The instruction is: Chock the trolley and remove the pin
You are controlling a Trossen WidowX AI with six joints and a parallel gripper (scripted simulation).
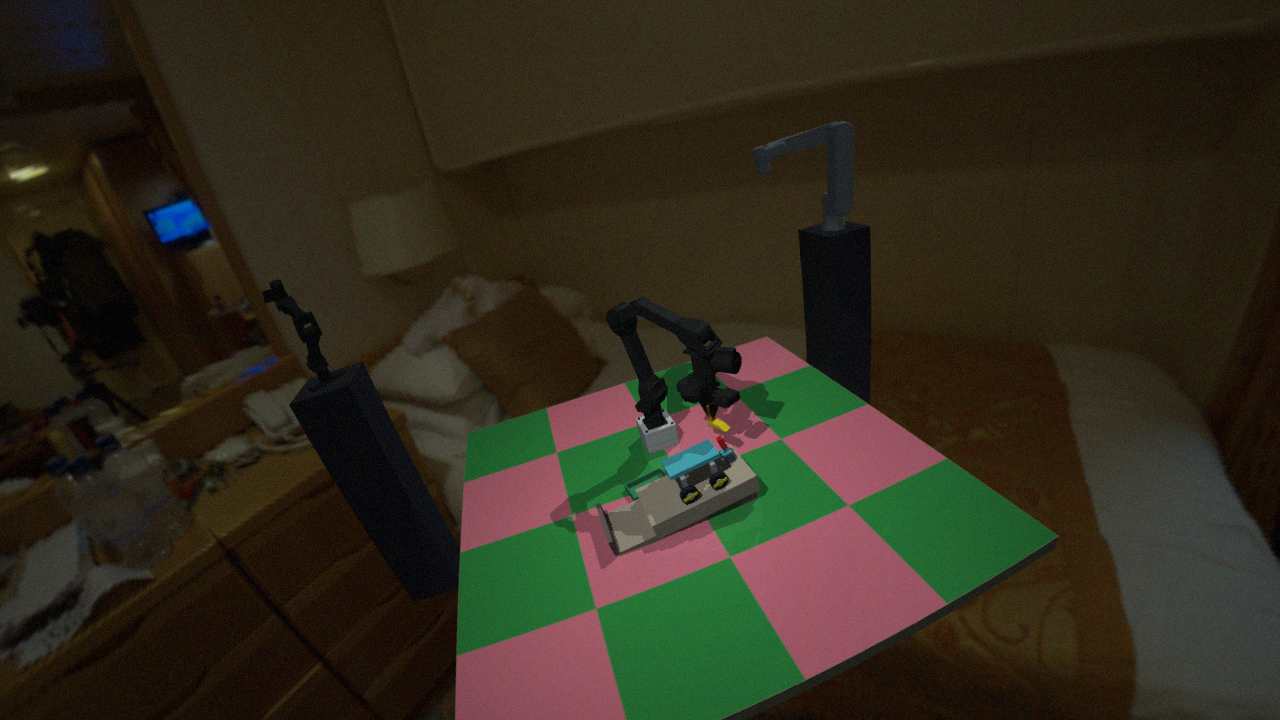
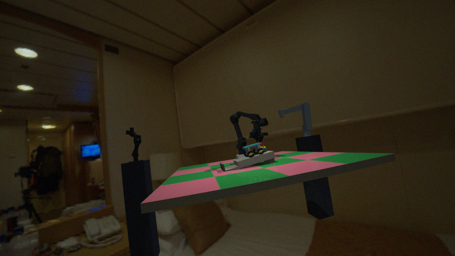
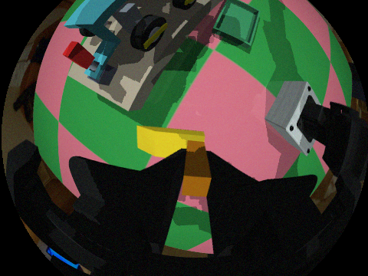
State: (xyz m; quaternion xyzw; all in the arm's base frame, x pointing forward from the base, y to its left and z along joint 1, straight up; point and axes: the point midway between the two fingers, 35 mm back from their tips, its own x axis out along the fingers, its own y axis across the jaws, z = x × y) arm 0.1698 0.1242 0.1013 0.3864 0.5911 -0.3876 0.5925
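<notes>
Right now my gripper tip is 2 cm short of the yellow chock, 1 cm to the right of it and 1 cm above it. Round my gripper tip: red-headed stop pin 14 cm ahead, 3 cm to the right, 1 cm below; blue-topped trolley 15 cm ahead, 12 cm to the right, 3 cm below; ramp 15 cm ahead, 13 cm to the right, 9 cm below.
</notes>
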